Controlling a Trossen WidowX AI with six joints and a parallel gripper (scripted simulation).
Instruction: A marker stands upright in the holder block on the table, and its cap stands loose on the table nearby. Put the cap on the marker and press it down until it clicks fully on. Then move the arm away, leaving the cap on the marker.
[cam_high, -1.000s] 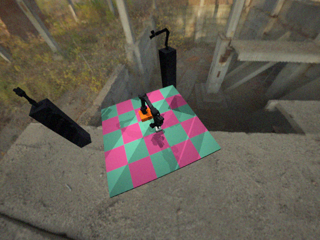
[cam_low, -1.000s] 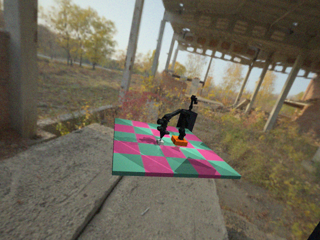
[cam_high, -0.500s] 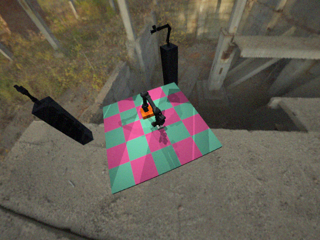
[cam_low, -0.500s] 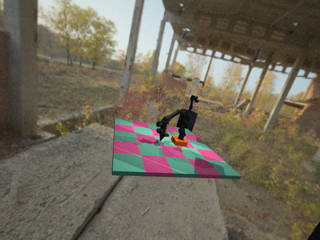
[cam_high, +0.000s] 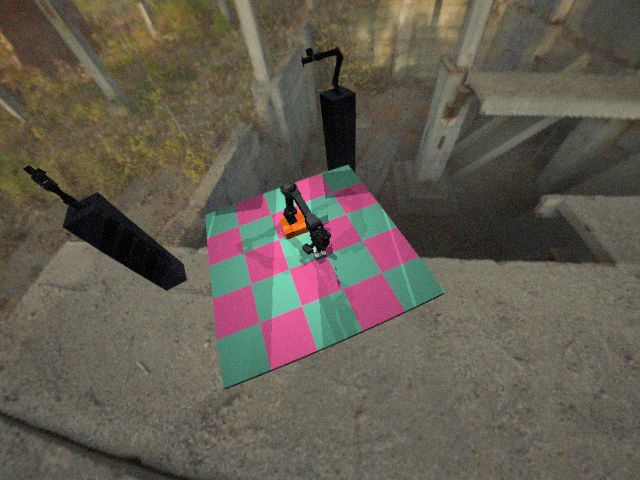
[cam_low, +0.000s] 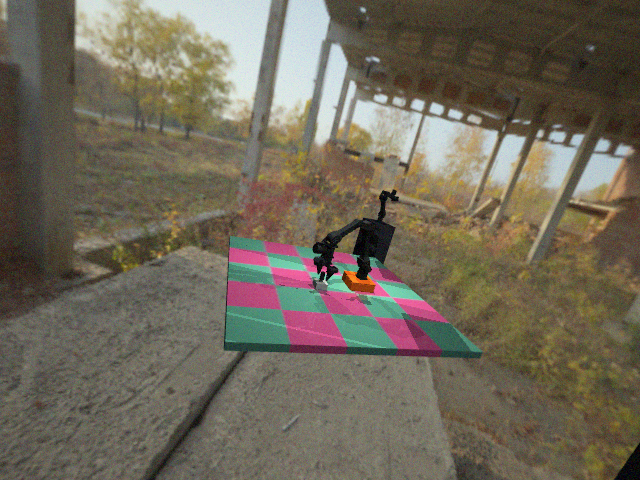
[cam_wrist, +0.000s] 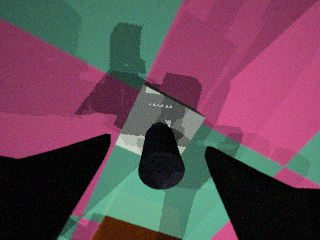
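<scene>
The black cap is 10 mm above my gripper tip.
</scene>
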